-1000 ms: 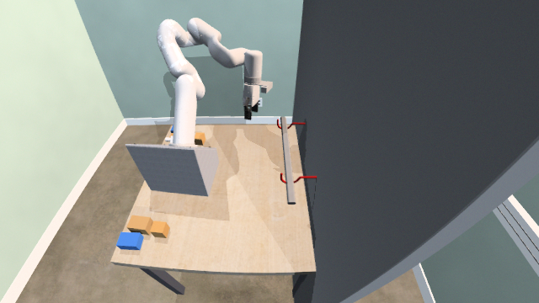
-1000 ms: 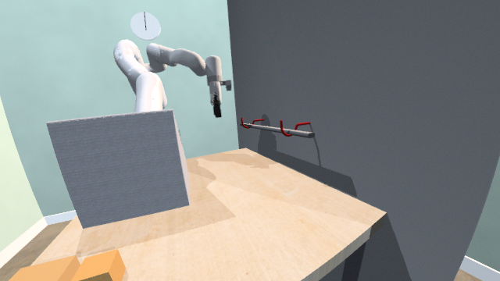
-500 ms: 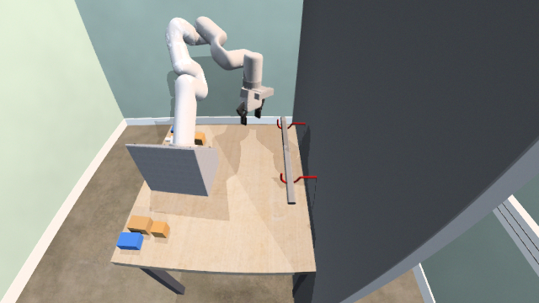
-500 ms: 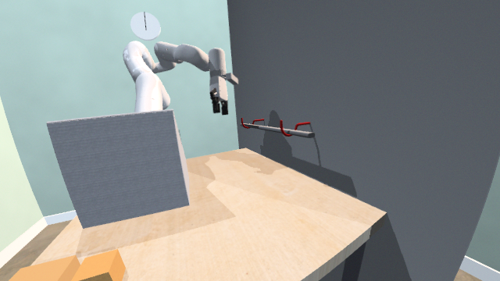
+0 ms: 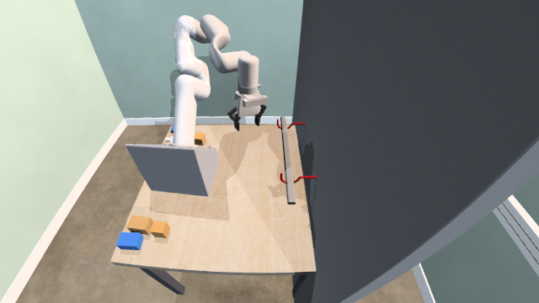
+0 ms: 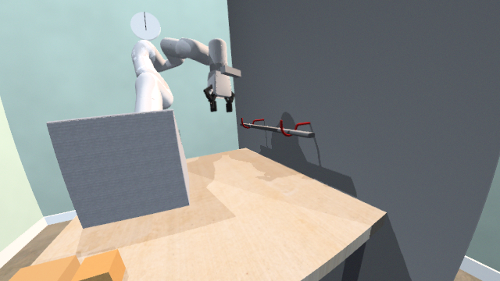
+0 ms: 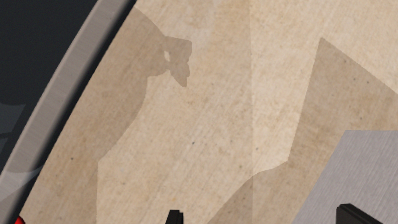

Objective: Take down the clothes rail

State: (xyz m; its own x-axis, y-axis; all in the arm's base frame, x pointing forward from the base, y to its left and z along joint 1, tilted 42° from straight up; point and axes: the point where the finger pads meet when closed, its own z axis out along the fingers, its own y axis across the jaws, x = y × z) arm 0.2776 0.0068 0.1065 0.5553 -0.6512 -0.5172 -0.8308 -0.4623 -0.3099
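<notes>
My gripper is now 17 cm short of the grey clothes rail, 5 cm to the left of it and 9 cm above it. Also, from my hand: orange block: 33 cm behind, 20 cm to the left, 27 cm below; blue block: 45 cm behind, 45 cm to the right, 27 cm below.
</notes>
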